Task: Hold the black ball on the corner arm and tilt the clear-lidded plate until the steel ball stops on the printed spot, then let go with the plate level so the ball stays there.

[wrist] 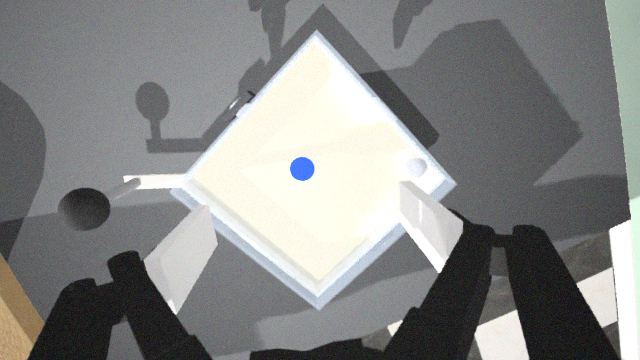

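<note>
The clear-lidded plate [280, 220] is a square cream tray with pale walls, seen as a diamond in the middle of the wrist view. The blue printed spot [302, 169] lies near its centre. The steel ball [416, 167] is inside the plate near its right corner, well apart from the spot. The black ball [84, 209] is at the end of the white corner arm [159, 181], which sticks out from the plate's left corner. My gripper [306, 213] is open and empty. Its fingertips are wide apart over the near side of the plate, right of the black ball.
A grey table top [75, 45] lies under the plate, with shadows of the plate, arm and gripper on it. A light green surface [625, 75] is at the right edge. A wooden surface [15, 305] is at the lower left. A black and white checkered floor [505, 335] shows at the lower right.
</note>
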